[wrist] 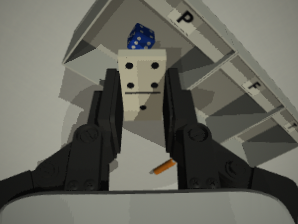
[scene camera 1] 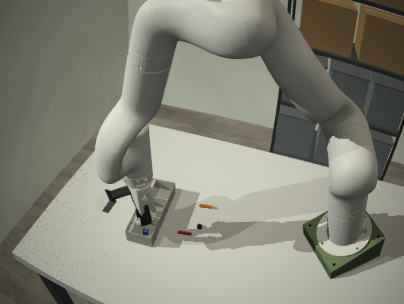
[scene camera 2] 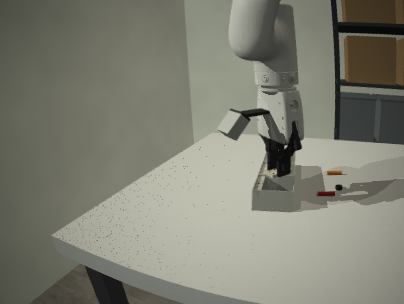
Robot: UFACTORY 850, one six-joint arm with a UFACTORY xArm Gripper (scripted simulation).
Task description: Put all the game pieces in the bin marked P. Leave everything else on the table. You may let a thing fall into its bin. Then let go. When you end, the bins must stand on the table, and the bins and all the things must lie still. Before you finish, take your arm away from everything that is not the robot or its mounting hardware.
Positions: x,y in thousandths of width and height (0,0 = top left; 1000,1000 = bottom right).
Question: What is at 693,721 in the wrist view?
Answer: The gripper.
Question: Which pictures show the gripper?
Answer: The wrist view, scene camera 1 and scene camera 2: all of them.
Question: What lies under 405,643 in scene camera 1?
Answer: A grey divided bin.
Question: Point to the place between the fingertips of the gripper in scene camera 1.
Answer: At 358,725
